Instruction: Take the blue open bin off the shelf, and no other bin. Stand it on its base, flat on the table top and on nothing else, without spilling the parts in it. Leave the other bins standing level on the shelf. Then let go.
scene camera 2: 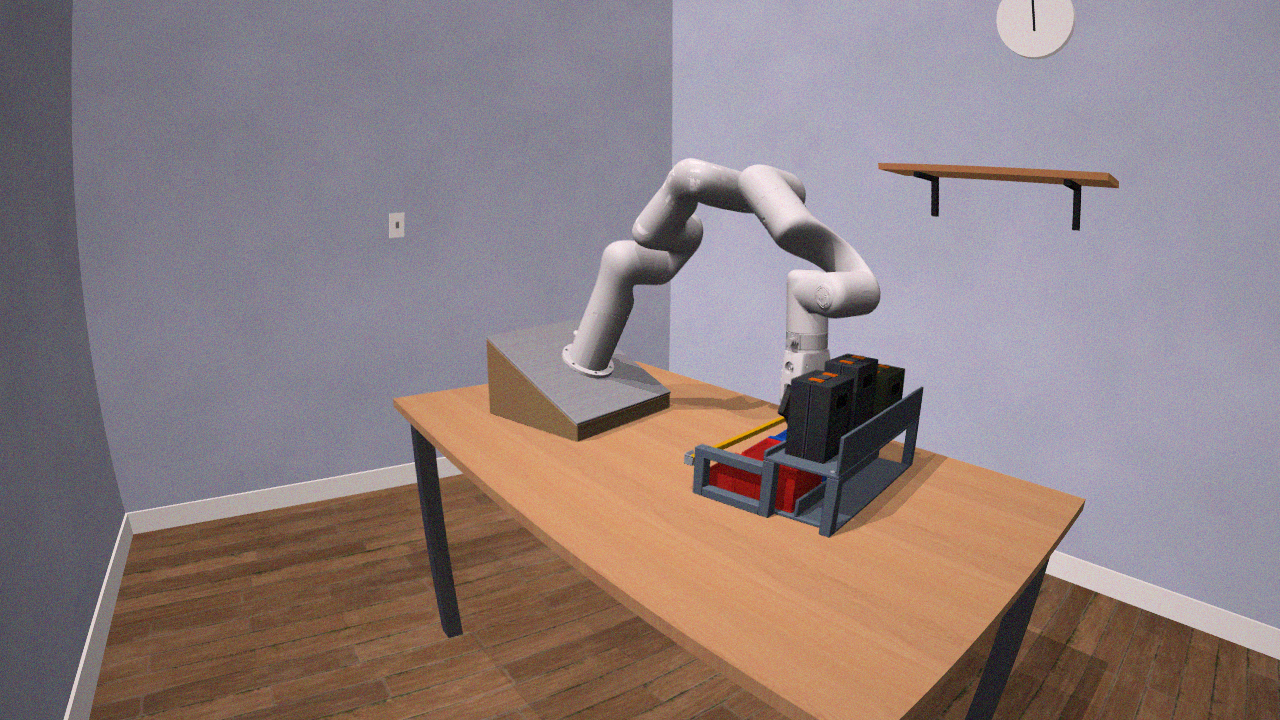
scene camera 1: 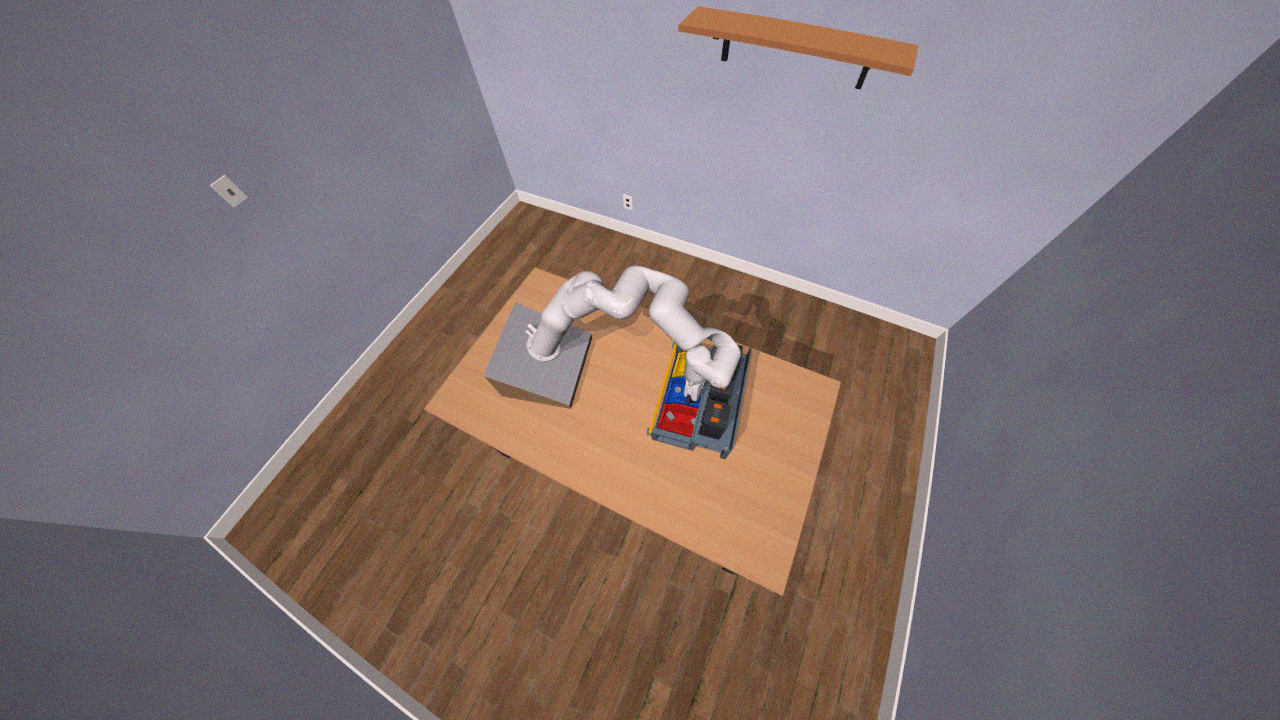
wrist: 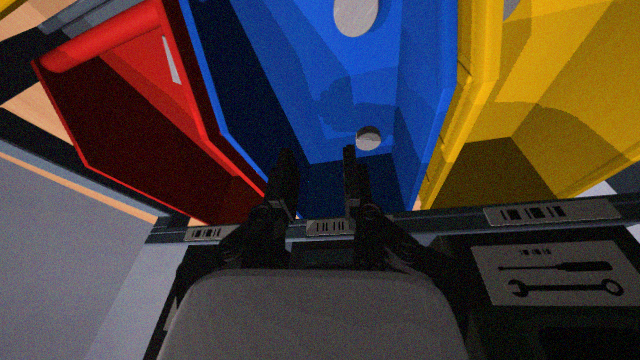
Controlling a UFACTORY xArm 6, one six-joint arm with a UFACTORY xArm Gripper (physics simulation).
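Pixels of known places: gripper, fingertip midpoint: (wrist: 319,160); arm's base at its link origin: (scene camera 2: 587,362) (scene camera 1: 543,346).
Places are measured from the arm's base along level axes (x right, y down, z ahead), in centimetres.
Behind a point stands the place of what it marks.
Observation:
The blue open bin (scene camera 1: 677,391) (scene camera 2: 779,437) @[z 46.0, x -22.0, y 6.9 cm] (wrist: 425,50) @[z 49.1, x -23.3, y 5.7 cm] sits on the low front level of the grey shelf (scene camera 2: 881,429) @[z 71.8, x -23.9, y -2.1 cm] (wrist: 440,223) @[z 55.9, x -27.2, y 0.7 cm], between the red bin (scene camera 1: 677,420) @[z 56.0, x -10.6, y 10.4 cm] (scene camera 2: 796,492) @[z 68.1, x -9.6, y 7.3 cm] (wrist: 125,125) @[z 57.2, x -4.4, y 7.2 cm] and the yellow bin (scene camera 1: 680,363) @[z 43.0, x -30.6, y 10.4 cm] (wrist: 550,75) @[z 50.5, x -35.5, y 10.4 cm]. Two round grey parts show inside it, a larger one (wrist: 356,15) @[z 49.2, x -20.6, y 9.4 cm] and a smaller one (wrist: 368,139) @[z 57.8, x -24.3, y 9.4 cm]. My gripper (scene camera 1: 691,395) @[z 56.0, x -19.5, y 4.6 cm] (wrist: 319,160) @[z 56.0, x -19.5, y 4.6 cm] points down at the blue bin's end near the labelled rail, its fingers partly apart with nothing between them. In the second scene view, black cases hide the fingertips.
Black cases (scene camera 1: 716,416) @[z 68.3, x -12.1, y -11.0 cm] (scene camera 2: 819,416) @[z 71.1, x -9.9, y -6.1 cm] (wrist: 500,325) stand on the raised level right behind the bins, close to my gripper. A yellow bar (scene camera 2: 750,434) @[z 46.1, x -14.9, y 5.1 cm] runs along the shelf's front. The shelf stands on the wooden table (scene camera 1: 608,465) @[z 46.5, x 17.5, y 11.3 cm] (scene camera 2: 626,537) @[z 63.2, x 17.4, y 11.3 cm], as does my wedge-shaped base (scene camera 1: 528,376) @[z 5.2, x 12.6, y -0.6 cm] (scene camera 2: 572,394) @[z 12.5, x 8.0, y 3.7 cm].

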